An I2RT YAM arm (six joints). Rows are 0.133 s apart.
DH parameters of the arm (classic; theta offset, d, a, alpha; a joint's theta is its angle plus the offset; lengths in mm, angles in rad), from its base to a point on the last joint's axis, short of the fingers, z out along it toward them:
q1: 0 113.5 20 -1.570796
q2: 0 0 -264 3.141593
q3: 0.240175 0 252.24 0
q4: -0.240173 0 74 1.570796
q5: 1.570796 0 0 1.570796
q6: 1.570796 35.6 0 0
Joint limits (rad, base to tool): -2.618..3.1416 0..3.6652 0..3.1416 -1.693..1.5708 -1.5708..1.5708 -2.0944..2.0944
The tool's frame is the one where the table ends.
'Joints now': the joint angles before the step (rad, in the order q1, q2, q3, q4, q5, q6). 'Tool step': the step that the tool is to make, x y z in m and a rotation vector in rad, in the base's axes. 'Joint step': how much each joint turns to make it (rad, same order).
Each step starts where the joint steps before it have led.
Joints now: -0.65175 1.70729 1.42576 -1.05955 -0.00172 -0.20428
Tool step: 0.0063 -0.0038 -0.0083 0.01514 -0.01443 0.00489
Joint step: 0.00012 0.02864 -0.00007 0.03100 -0.02133 0.00011
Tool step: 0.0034 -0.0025 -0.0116 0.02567 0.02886 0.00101
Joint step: -0.00010 0.03522 -0.00069 -0.00262 -0.00307 -0.00047
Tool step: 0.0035 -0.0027 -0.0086 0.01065 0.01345 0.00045
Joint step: -0.00011 0.02743 0.00061 0.00965 -0.00041 -0.00049
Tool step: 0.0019 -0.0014 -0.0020 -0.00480 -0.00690 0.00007
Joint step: 0.00008 0.00660 -0.00047 0.01547 -0.00036 0.00007
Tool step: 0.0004 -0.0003 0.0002 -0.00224 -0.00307 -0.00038
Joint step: 0.00001 0.00027 0.00083 0.00325 -0.00001 0.00040
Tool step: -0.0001 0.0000 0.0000 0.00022 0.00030 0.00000
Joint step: -0.00018 -0.00015 -0.00016 -0.00037 -0.00003 -0.00017
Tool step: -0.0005 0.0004 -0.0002 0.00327 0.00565 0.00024
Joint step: 0.00012 0.00026 0.00004 -0.00627 0.00079 -0.00027
